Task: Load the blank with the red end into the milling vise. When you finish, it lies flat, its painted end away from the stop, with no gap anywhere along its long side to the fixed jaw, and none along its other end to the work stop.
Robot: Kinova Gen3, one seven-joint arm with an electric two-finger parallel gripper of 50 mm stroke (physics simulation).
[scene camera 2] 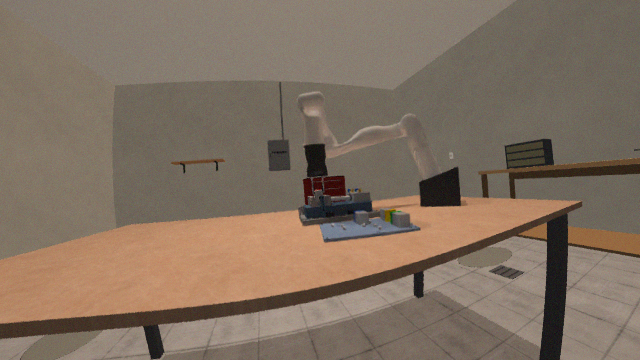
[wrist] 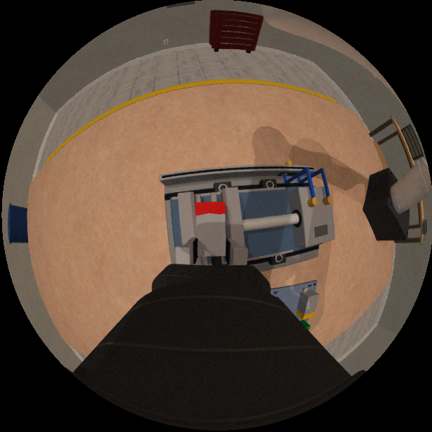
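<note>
The grey blank with the red end (scene camera 2: 318, 194) (wrist: 210, 227) is level, its red end toward the far side of the vise. My gripper (scene camera 2: 318, 191) (wrist: 211, 246) is shut on its long sides, pointing down. In the wrist view the blank shows between the fixed jaw (wrist: 186, 217) on the left and the screw-driven moving jaw (wrist: 234, 212) on the right. In scene camera 2 it shows at the jaw tops of the milling vise (scene camera 2: 345, 208) (wrist: 267, 200). Its near end and contact with the work stop are hidden by the gripper; I cannot tell its exact height or any gap at the fixed jaw.
A blue tray (scene camera 2: 350, 232) (wrist: 287, 291) with grey blocks, one with a yellow band (scene camera 2: 387, 215) (wrist: 307, 302), lies beside the vise. Blue handles (wrist: 311, 185) rise at the vise's screw end. The robot base (scene camera 2: 440, 190) (wrist: 385, 205) stands beyond that end.
</note>
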